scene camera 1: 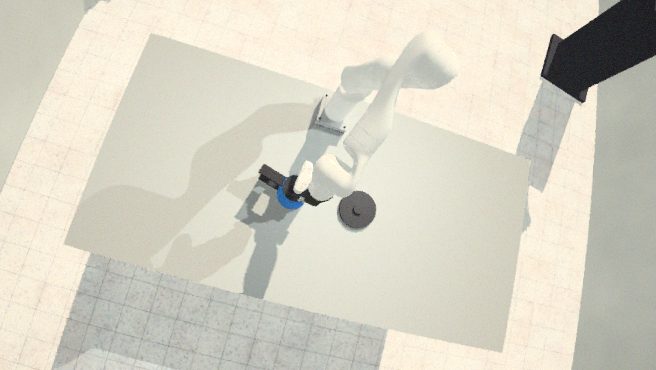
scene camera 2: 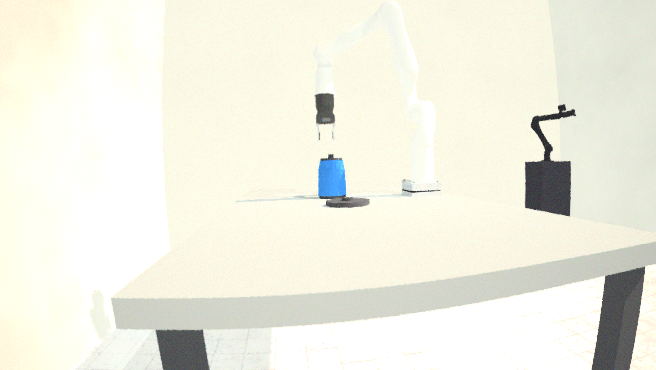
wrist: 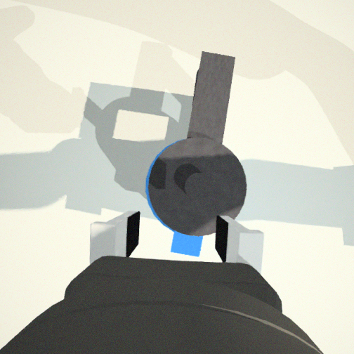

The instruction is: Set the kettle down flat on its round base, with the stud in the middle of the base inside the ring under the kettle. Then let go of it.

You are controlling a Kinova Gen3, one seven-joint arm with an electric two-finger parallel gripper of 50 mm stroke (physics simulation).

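The blue kettle (scene camera 1: 291, 200) (scene camera 2: 332, 178) stands upright on the table, with a dark lid, a knob and a dark handle. In the wrist view its lid (wrist: 215, 200) is seen from above, with the handle (wrist: 212, 97) pointing up the picture and the blue spout (wrist: 187, 244) pointing toward my fingers. The round dark base (scene camera 1: 364, 218) (scene camera 2: 361, 202) lies flat beside the kettle, apart from it, with a stud (scene camera 1: 357, 210) in its middle. My gripper (scene camera 2: 326, 136) (wrist: 177, 229) is open and empty, above the kettle. The ring under the kettle is hidden.
The table (scene camera 1: 440, 260) (scene camera 2: 350, 260) carries the kettle, the round base and the arm's mount (scene camera 1: 330, 123) (scene camera 2: 421, 187). A black pedestal (scene camera 1: 600, 50) (scene camera 2: 547, 187) with a small black arm (scene camera 2: 539, 131) stands beyond the table's edge.
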